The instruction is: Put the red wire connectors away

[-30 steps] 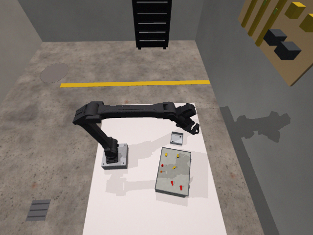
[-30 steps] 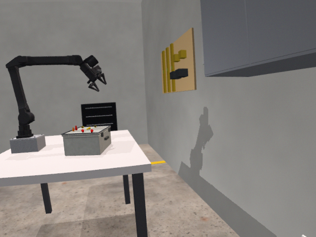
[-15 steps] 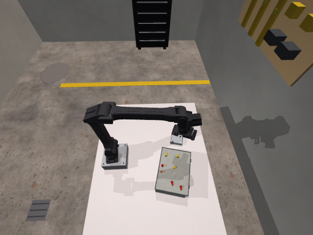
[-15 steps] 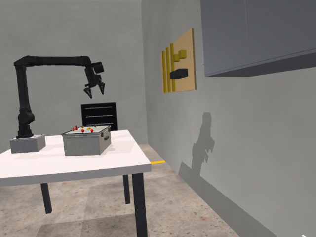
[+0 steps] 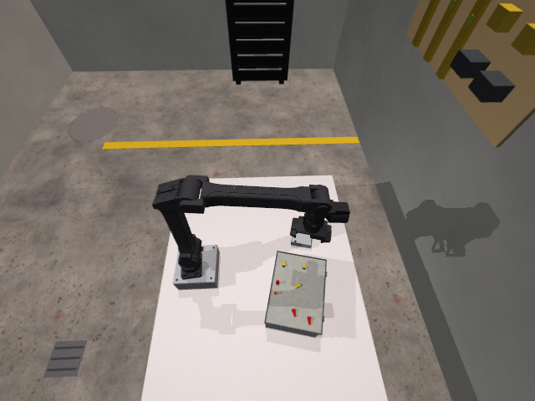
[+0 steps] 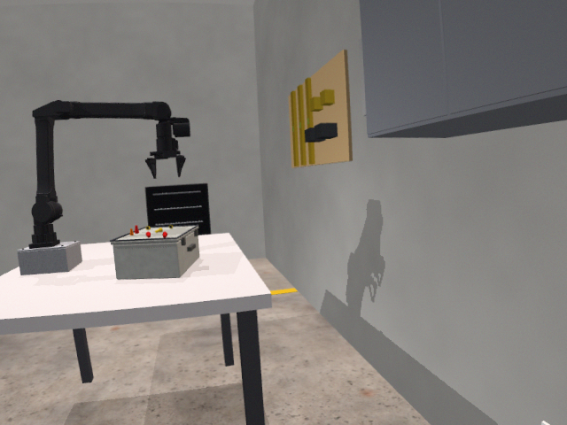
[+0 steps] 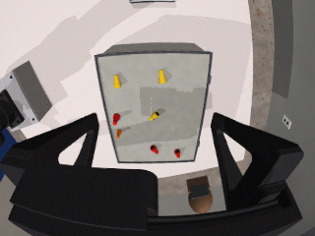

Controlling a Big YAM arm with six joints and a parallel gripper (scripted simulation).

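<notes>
Now: hand 140 mm past the orange connector, 130 mm to the left of it and 190 mm above it. Also, from my hand: grey tool case (40 mm behind, 130 mm to the right, 230 mm below).
</notes>
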